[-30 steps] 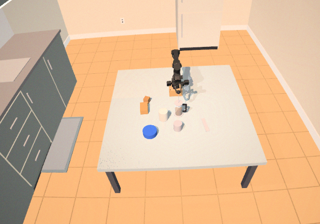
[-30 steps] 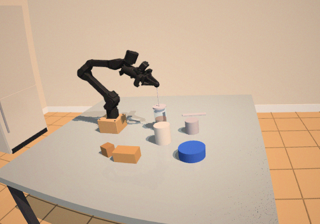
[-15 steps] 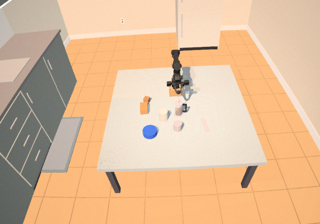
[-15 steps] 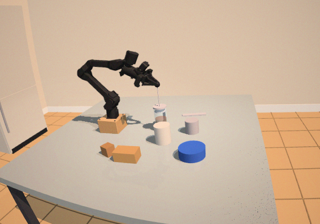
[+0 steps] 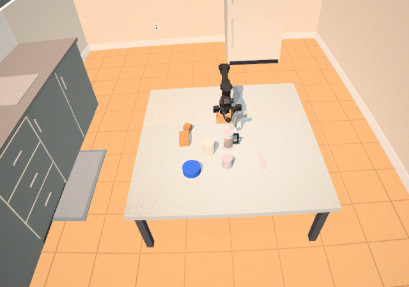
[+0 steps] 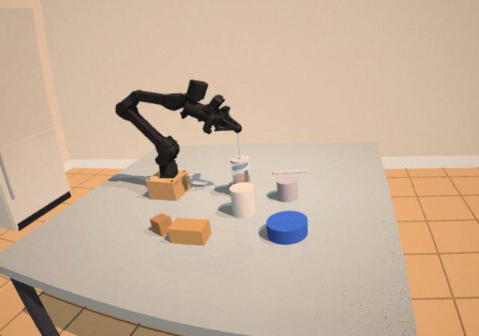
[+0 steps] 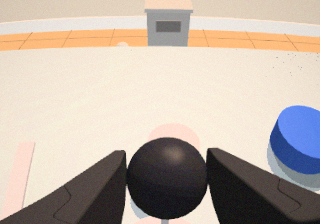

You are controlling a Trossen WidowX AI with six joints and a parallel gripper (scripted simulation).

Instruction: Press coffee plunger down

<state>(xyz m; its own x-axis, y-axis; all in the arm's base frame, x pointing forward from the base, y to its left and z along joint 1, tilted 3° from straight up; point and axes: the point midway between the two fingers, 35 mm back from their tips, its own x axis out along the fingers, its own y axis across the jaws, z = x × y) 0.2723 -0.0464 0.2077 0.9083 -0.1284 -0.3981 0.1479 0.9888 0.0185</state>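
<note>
Right now the coffee press is 10 mm behind my gripper tip, 20 mm to the left of it and 130 mm below it.
</note>
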